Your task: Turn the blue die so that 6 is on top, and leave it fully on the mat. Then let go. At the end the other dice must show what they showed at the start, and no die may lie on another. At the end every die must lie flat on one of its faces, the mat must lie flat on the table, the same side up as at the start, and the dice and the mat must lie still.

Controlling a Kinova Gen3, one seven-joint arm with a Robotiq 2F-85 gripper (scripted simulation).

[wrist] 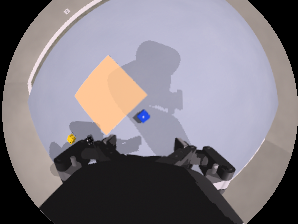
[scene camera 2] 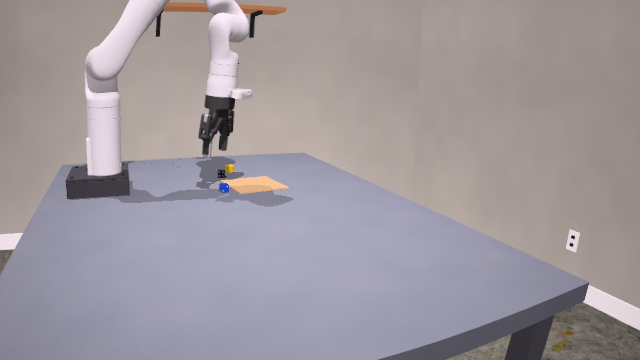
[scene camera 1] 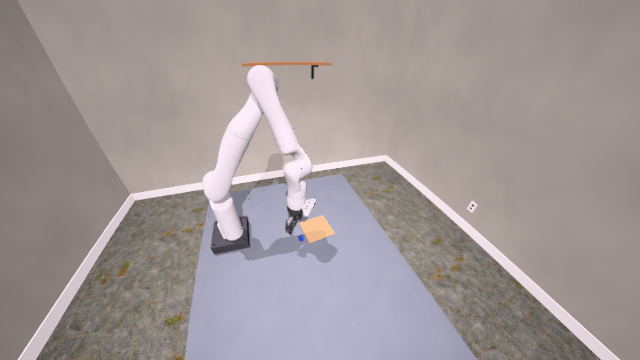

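Note:
My gripper (scene camera 2: pixel 214 153) (wrist: pixel 145 143) is visible to me, as is a mat (scene camera 2: pixel 254 184), which the wrist view also shows: mat (wrist: pixel 108 94).

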